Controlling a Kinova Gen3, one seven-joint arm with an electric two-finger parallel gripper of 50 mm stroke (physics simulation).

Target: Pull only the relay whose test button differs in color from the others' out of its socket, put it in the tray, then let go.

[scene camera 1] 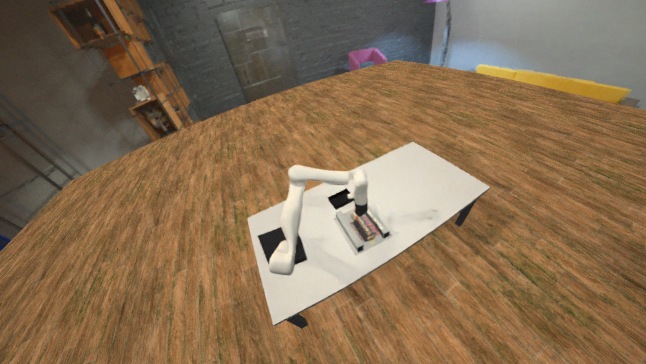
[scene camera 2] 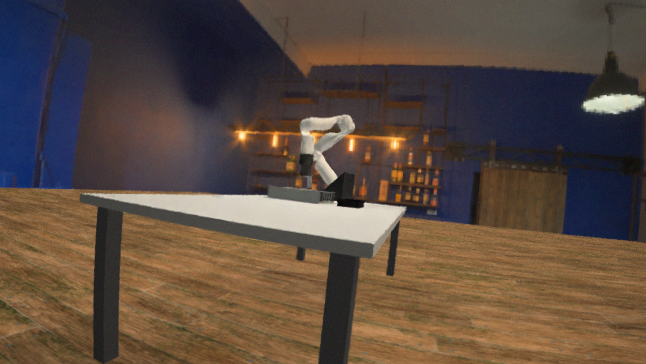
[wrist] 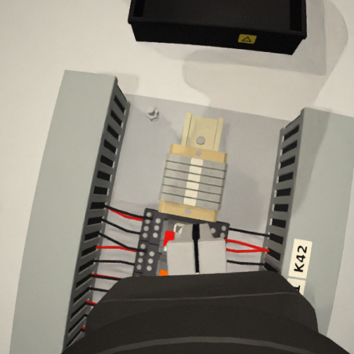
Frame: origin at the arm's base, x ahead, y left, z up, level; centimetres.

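Seen in the pictures: gripper, fingertip midpoint: (scene camera 1: 358,215) (scene camera 2: 309,188); arm's base, link origin: (scene camera 1: 286,248) (scene camera 2: 335,184).
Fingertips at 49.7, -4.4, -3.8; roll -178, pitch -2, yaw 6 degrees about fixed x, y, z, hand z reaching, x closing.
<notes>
Pixels of each thing's top centre, then the offset from my fingertips to it, as dx, dy, dz. "spot": a spot on its surface instead.
- row, surface spot: (scene camera 1: 365,229) spot: -3.3, -10.8, -0.4
- black tray, surface spot: (scene camera 2: 350,203) spot: +9.6, +24.5, -5.4
My gripper (wrist: 196,240) (scene camera 2: 309,186) is shut, its two fingertips together with a thin dark line of pads between them and no relay seen in them. It stands low over the relay row, in front of the relay with a red test button (wrist: 169,238), whose body it largely hides. Below that in the wrist view, an orange test button (wrist: 164,273) of the neighbouring relay peeks out beside the fingers. The other relays are hidden by the gripper body there; the row (scene camera 1: 365,229) is too small to read in scene camera 1. The black tray (wrist: 215,34) (scene camera 2: 350,203) lies beyond the panel's end.
Grey slotted wiring ducts (wrist: 65,200) (wrist: 322,190) rise on both sides of the relay row. Grey terminal blocks (wrist: 174,182) sit between tan end pieces on the rail (wrist: 186,131). Red and black wires run from the sockets into the ducts. A bolt (wrist: 152,114) stands near the panel's end.
</notes>
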